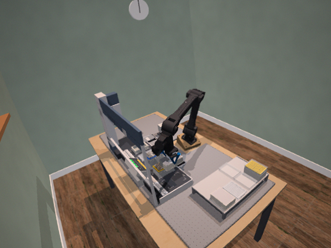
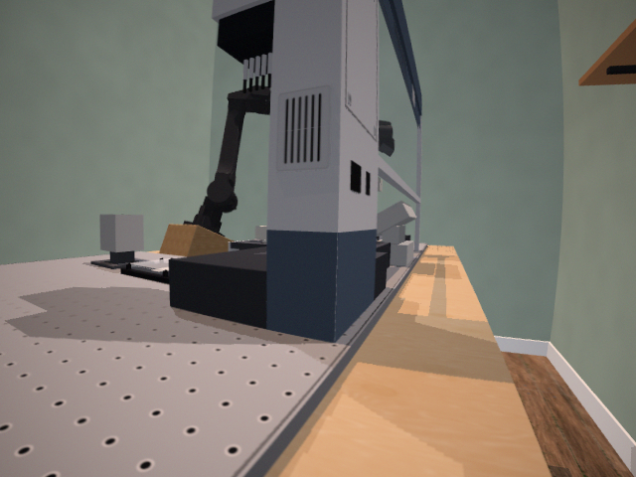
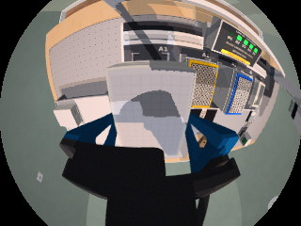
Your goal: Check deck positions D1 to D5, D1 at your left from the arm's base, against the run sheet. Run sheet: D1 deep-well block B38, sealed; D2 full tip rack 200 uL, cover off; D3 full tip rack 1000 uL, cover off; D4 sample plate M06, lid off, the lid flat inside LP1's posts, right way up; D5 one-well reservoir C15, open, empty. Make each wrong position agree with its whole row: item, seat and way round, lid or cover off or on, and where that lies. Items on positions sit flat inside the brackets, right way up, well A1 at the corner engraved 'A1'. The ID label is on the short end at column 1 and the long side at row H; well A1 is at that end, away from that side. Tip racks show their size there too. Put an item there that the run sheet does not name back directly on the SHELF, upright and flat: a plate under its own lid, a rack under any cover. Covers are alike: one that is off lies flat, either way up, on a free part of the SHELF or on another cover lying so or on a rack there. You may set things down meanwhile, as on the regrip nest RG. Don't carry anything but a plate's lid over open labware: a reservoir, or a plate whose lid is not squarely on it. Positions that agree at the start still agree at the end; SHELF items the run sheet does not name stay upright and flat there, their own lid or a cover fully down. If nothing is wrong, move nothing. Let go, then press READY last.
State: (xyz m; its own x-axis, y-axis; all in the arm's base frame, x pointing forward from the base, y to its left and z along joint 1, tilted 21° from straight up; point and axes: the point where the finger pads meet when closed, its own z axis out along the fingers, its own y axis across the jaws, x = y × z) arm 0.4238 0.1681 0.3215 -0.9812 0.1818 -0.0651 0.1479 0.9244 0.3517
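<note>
My hand is 10 mm past the yellow-framed tip rack, 120 mm to the left of it and 140 mm above it. The rest, counted from my hand: white block (10 mm below); gantry beam (140 mm ahead, 310 mm to the right, 270 mm above); blue-framed tip rack (30 mm behind, 240 mm to the right, 120 mm below).
</note>
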